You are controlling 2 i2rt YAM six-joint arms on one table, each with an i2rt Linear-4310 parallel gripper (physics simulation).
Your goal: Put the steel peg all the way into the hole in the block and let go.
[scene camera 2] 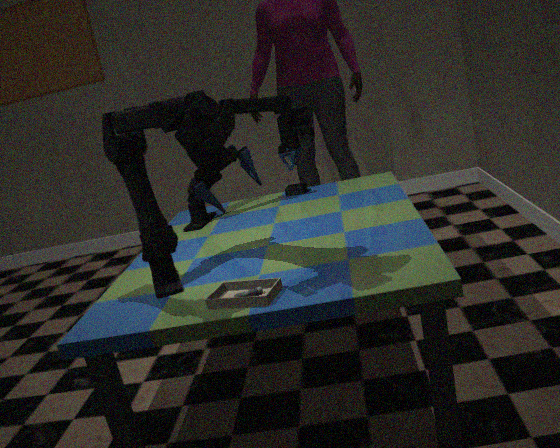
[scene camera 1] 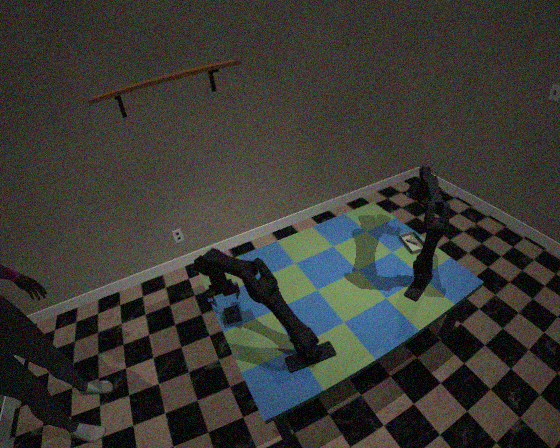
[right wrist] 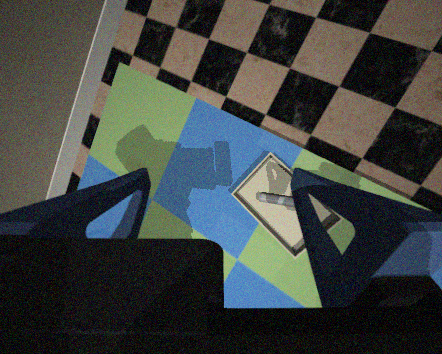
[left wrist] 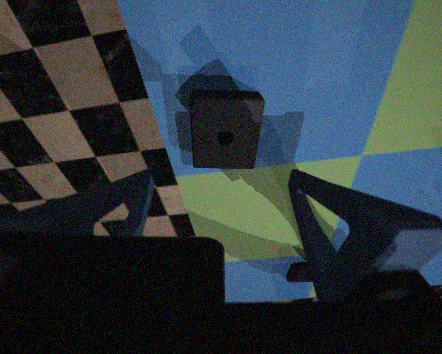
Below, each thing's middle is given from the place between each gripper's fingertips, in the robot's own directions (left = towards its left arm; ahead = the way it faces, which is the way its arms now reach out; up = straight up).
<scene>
Now: left hand 90 mm above the dark block [left wrist: 241, 112]. Round my left hand: shallow tray [scene camera 2: 222, 297] 140 mm behind, 1030 mm to the right, 90 mm below.
Right now my right hand is 5 cm past the shallow tray, 4 cm to the right of it and 23 cm above it. Round my right hand: dark block: 9 cm ahead, 106 cm to the left, 22 cm below.
</scene>
